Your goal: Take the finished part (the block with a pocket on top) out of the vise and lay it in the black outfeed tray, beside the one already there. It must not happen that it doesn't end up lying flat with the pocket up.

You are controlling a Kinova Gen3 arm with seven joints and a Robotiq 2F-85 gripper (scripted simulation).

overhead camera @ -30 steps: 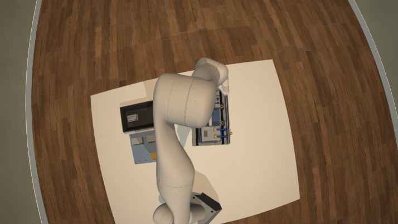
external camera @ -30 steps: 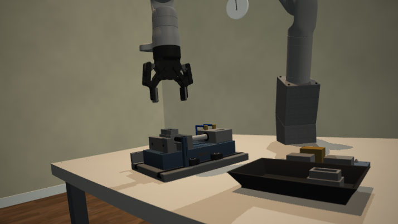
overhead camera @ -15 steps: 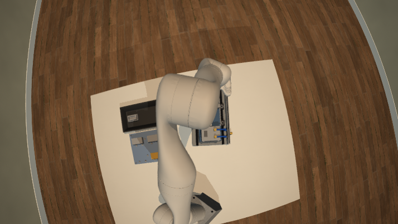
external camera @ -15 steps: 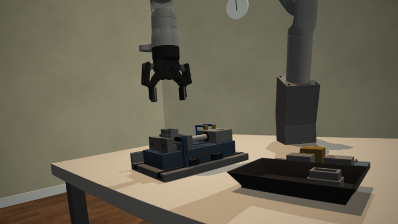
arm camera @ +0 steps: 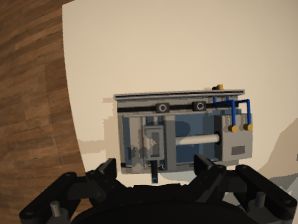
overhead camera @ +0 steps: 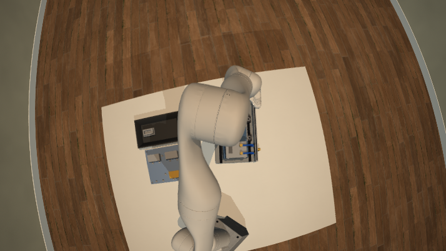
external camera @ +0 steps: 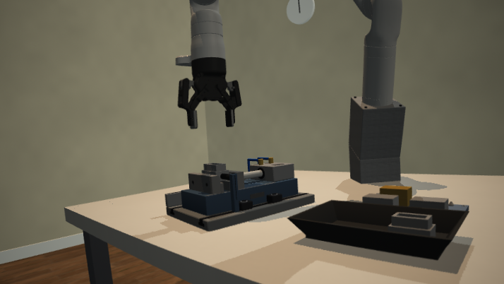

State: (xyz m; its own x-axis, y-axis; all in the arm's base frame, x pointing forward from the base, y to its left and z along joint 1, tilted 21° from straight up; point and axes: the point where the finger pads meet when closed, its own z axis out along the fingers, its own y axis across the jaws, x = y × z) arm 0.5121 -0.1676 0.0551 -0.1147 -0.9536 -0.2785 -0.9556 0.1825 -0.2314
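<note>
The rod is 12 cm below my hand, 8 cm behind it and 1 cm to the left of it. From my hand the other things lie so: yellow block: 31 cm to the left, 23 cm behind, 17 cm below; fixture plate: 35 cm to the left, 20 cm below, 18 cm behind; blue vise: 16 cm below, 7 cm behind, 1 cm to the left.
</note>
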